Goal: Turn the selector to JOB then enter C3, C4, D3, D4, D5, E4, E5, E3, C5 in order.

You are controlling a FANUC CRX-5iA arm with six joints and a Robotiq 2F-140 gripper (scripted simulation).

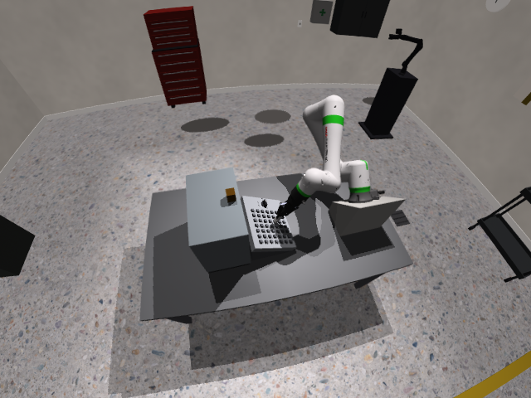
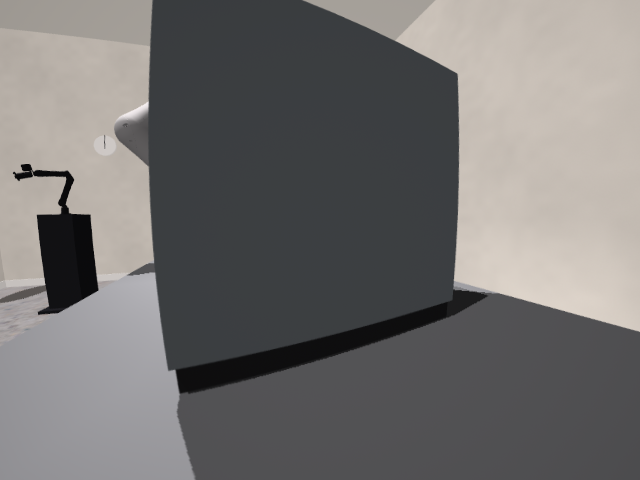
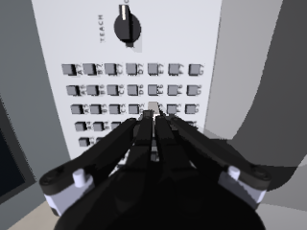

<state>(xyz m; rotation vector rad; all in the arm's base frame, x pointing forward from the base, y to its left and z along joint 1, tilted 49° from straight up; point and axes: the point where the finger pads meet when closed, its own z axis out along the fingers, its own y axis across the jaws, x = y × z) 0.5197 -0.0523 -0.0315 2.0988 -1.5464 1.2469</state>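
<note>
The key is 70 mm to the left of my hand, 40 mm ahead of it and 10 mm below it. Round my hand: white keypad panel 70 mm ahead, 50 mm below, 10 mm to the right; black selector knob 130 mm to the right, 50 mm ahead, 10 mm below.
</note>
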